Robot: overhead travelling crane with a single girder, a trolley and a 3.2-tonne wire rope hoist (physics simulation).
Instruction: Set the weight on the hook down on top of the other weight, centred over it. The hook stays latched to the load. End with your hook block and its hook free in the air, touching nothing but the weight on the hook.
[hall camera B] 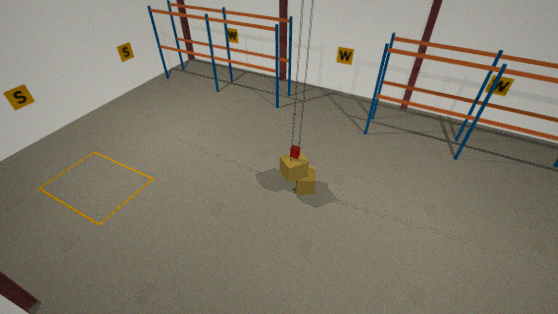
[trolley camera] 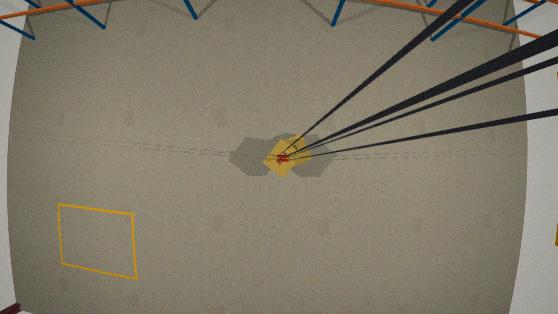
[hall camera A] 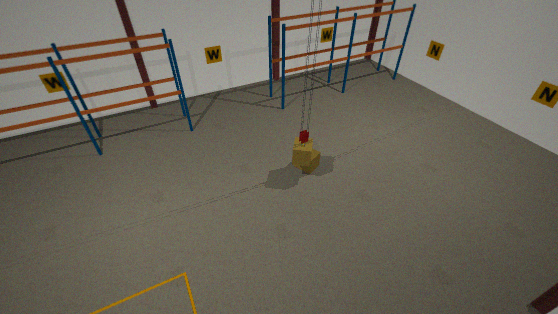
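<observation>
My hook block [hall camera A: 304, 136] [hall camera B: 295, 151] [trolley camera: 283, 158] is red and hangs on its ropes, latched to a yellow block-shaped weight [hall camera A: 301, 157] [hall camera B: 293, 170] [trolley camera: 281, 170]. The other yellow weight [hall camera A: 313, 162] [hall camera B: 306, 186] [trolley camera: 301, 160] stands on the floor. The weight on the hook is off centre, to the left of the other weight in all three views, and overlaps part of it. In hall camera B its lowest corner shows lower than the other weight's top edge. Whether the two touch is too small to tell. The small hook is hard to make out.
Blue and orange racks [hall camera A: 283, 67] [hall camera B: 277, 67] stand along the W wall. A yellow outlined rectangle [hall camera A: 140, 294] [hall camera B: 124, 165] [trolley camera: 95, 209] is marked on the floor. Shadows [hall camera A: 283, 178] [hall camera B: 318, 196] [trolley camera: 247, 157] of the weights and ropes lie on the floor.
</observation>
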